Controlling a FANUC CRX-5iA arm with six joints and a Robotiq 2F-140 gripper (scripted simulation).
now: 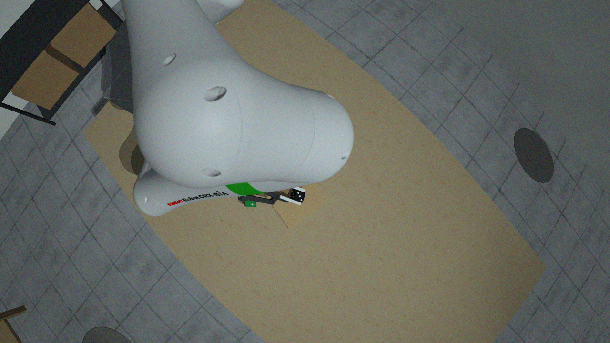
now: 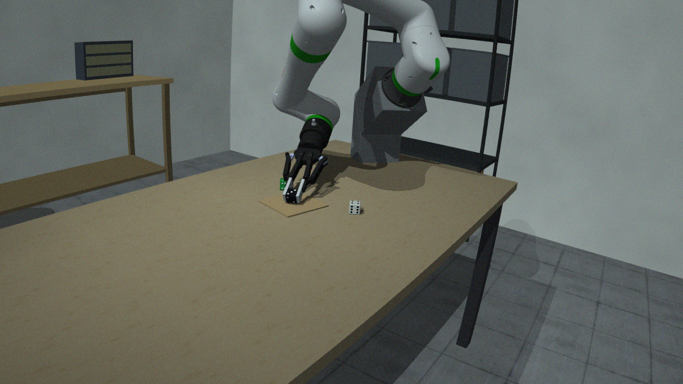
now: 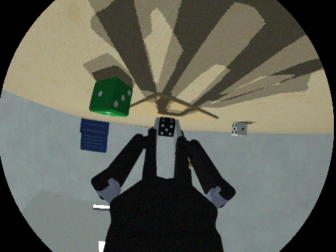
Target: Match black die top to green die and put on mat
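My hand is 1 cm short of the black die, 1 cm to the right of it and 1 cm above it. From my hand the other things lie so: white die (11 cm behind, 13 cm to the left, 2 cm below); green die (3 cm behind, 12 cm to the right, 2 cm below); tan mat (1 cm ahead, 1 cm to the left, 4 cm below).
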